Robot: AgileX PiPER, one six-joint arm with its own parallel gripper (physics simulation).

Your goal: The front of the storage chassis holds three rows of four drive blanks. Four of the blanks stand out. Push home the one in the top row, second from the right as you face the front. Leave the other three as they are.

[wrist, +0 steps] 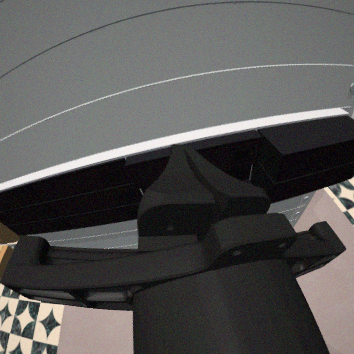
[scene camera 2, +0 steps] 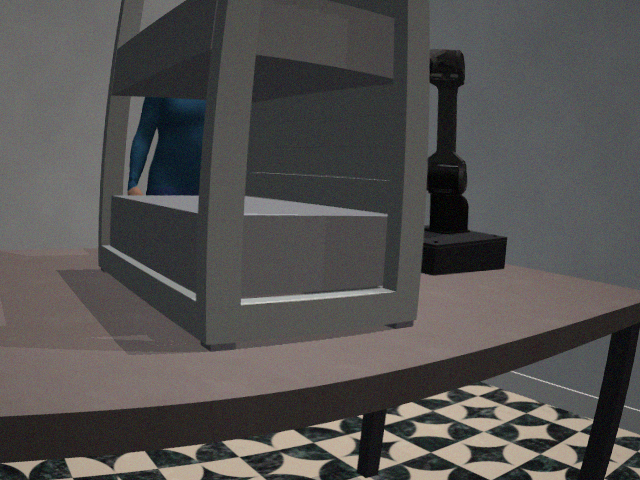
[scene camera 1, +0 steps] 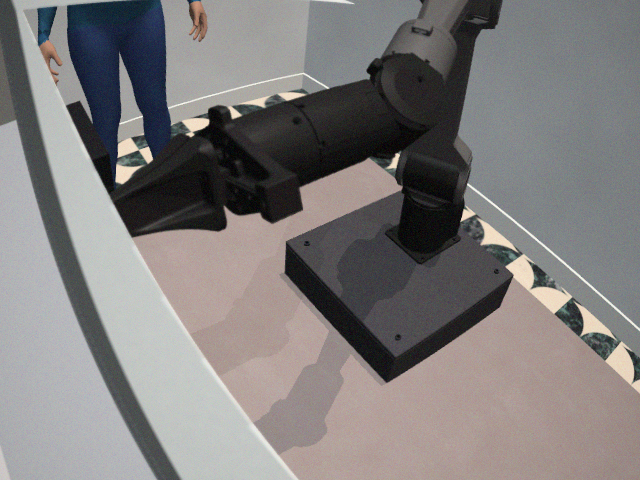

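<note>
The storage chassis (wrist: 175,110) shows its grey top and white front edge across the upper wrist view. The gripper (wrist: 181,148) (scene camera 1: 124,219) is shut and empty, its joined tips against the front of the black top-row blank second from the right (wrist: 227,141). A thin strip of that blank's top shows past the white edge; it sits well behind its right neighbour. The rightmost top-row blank (wrist: 310,140) (scene camera 1: 90,142) stands out clearly. The left top-row blanks (wrist: 60,192) sit back near the edge. The gripper hides much of the lower rows, and scene camera 2 does not show the blanks.
The arm's black base (scene camera 1: 403,289) (scene camera 2: 465,253) stands on the pinkish table (scene camera 1: 491,392) (scene camera 2: 310,361). A grey open-sided rack (scene camera 2: 224,155) stands on the table. A person (scene camera 1: 118,56) (scene camera 2: 175,144) stands beyond the table. A brown object shows at the wrist view's left edge.
</note>
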